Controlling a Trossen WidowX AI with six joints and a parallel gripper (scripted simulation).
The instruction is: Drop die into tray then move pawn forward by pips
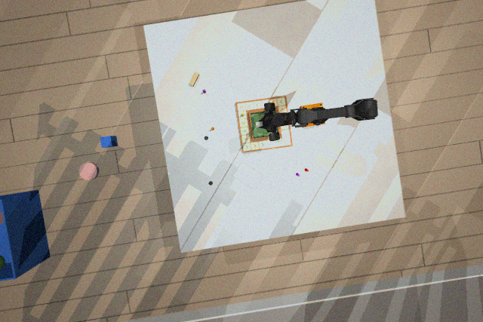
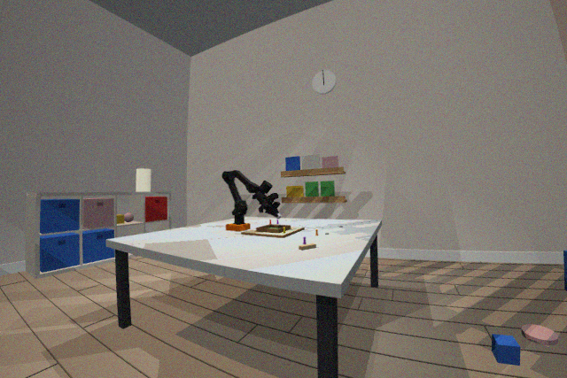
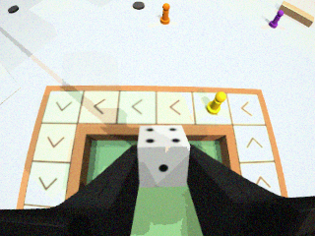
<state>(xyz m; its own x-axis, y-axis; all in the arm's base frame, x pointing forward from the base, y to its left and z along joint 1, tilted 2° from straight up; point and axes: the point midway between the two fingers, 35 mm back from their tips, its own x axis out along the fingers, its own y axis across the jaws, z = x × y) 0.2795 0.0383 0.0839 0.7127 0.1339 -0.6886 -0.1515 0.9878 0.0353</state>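
My gripper tip is now right at the white die. Also, from my gripper tip: green dice tray (4 cm behind, 9 cm below); orange pawn (25 cm ahead, 2 cm to the left, 8 cm below); yellow pawn (8 cm ahead, 6 cm to the right, 7 cm below).
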